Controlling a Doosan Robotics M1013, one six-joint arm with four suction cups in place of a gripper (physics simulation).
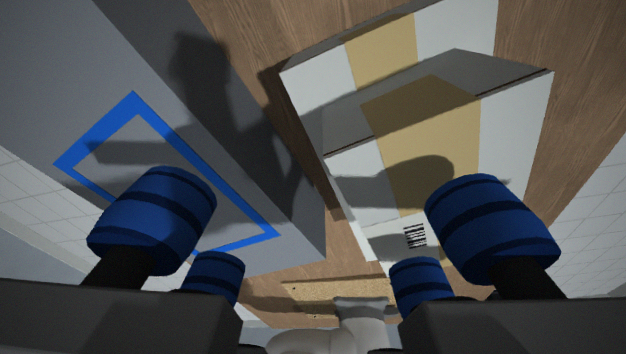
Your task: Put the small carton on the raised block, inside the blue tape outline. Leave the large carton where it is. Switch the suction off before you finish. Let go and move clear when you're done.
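Frame: origin at the arm's base, x ahead, y left, z up, level; centimetres.
Where they show: hand, tool point: (pixel 318 240); arm's base, link origin: (pixel 359 305).
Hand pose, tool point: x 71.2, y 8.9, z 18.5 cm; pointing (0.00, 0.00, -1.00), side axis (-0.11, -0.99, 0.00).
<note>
Things, the pixels of their centre, and the offset from my tool point. "spot": a spot on its surface instead. Level surfaces: height alone.
- small carton, body centre: (pixel 417 182) dx -1.3, dy -8.3, dz -6.1 cm
- large carton, body centre: (pixel 391 160) dx -5.2, dy -9.3, dz -14.9 cm
- grey raised block, body centre: (pixel 201 171) dx -4.1, dy +16.3, dz -13.9 cm
- blue tape outline, surface spot: (pixel 100 132) spot: dx +5.1, dy +18.5, dz -7.8 cm
- wooden table top, surface height: dz -19.9 cm
The small carton (pixel 510 130), white with a tan tape band and a barcode label, lies on top of the large carton (pixel 320 85), right of centre. The large carton is also white with tan tape; part of it is hidden under the small one. The grey raised block (pixel 60 55) stands on the left, with the blue tape outline (pixel 100 132) on its top, partly hidden by the left cups. My gripper (pixel 322 245) has four blue suction cups hanging above the block and cartons. No carton is seen attached to them, so it is open. Shadows fall on the small carton and the outline.
A wooden table top (pixel 575 40) lies under the block and cartons. A narrow gap separates the block from the large carton. A speckled tan strip (pixel 345 289) and the pale arm base (pixel 362 325) show at the bottom centre. Tiled floor (pixel 590 220) shows at both sides.
</note>
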